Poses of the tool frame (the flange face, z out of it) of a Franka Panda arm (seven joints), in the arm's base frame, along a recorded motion.
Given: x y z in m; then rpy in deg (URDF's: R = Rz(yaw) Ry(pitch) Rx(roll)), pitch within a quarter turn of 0, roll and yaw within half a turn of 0.
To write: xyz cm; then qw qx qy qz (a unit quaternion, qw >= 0). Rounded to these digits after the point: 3 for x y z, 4 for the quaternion.
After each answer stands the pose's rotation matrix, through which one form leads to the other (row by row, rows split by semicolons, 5 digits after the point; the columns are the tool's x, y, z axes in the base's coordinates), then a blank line. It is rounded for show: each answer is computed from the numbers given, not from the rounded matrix.
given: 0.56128 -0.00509 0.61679 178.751 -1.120 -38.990
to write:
56.128 -0.509 61.679 0.0135 0.9425 -0.3338 0.0056
0.77711 -0.62937 0.00147; -0.62906 -0.77680 -0.02924; 0.01955 0.02179 -0.99957

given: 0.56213 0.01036 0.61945 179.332 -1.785 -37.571
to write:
56.213 1.036 61.945 0.0105 0.9466 -0.3221 0.0129
0.79221 -0.60999 0.01758; -0.60945 -0.79232 -0.02823; 0.03115 0.01165 -0.99945

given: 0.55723 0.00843 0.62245 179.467 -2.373 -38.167
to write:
55.723 0.843 62.245 0.0112 0.9448 -0.3270 0.0180
0.78554 -0.61823 0.02680; -0.61743 -0.78594 -0.03290; 0.04140 0.00929 -0.99910

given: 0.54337 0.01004 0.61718 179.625 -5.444 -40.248
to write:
54.337 1.004 61.718 0.0194 0.9378 -0.3438 0.0435
0.75981 -0.64656 0.06818; -0.64318 -0.76284 -0.06629; 0.09487 0.00652 -0.99547

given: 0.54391 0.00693 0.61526 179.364 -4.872 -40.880
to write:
54.391 0.693 61.526 0.0200 0.9361 -0.3491 0.0379
0.75335 -0.65515 0.05695; -0.65211 -0.75542 -0.06397; 0.08493 0.01106 -0.99633

